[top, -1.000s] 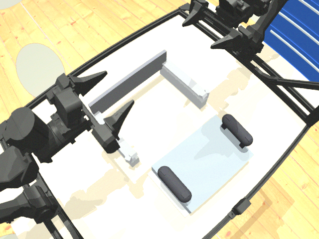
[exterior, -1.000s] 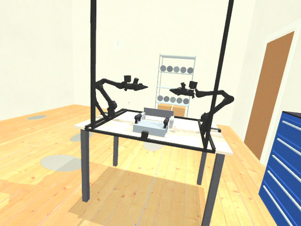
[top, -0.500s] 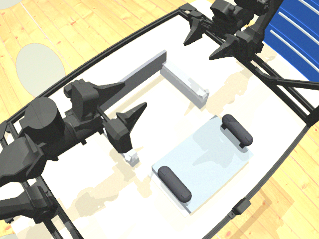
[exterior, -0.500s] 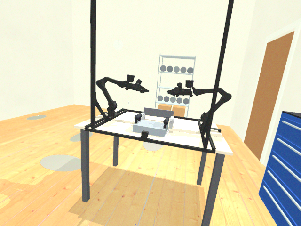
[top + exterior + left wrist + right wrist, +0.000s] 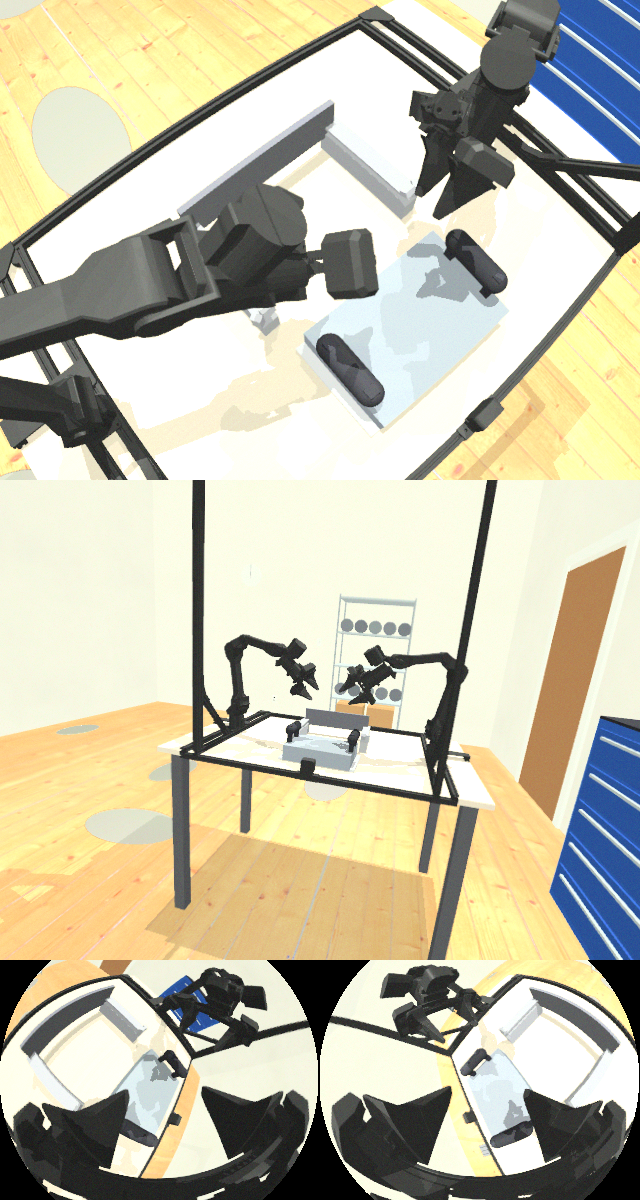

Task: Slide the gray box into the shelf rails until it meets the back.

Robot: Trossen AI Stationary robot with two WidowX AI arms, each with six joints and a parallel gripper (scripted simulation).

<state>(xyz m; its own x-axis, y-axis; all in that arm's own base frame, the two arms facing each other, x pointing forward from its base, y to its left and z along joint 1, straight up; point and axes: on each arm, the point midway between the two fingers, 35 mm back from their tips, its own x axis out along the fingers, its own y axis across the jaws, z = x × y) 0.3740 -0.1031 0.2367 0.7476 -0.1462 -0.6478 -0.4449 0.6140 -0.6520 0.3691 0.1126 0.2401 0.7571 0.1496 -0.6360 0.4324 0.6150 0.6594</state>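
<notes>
Right now the gray box is 9 cm behind my left hand, 9 cm to the right of it and 20 cm below it. From my left hand the other things lie so: dark back wall: 25 cm ahead, 8 cm to the right, 17 cm below.
Now: the gray box 8 cm behind my right hand, 8 cm to the left of it and 20 cm below it. From my right hand the other things lie so: dark back wall (26 cm ahead, 9 cm to the left, 18 cm below).
</notes>
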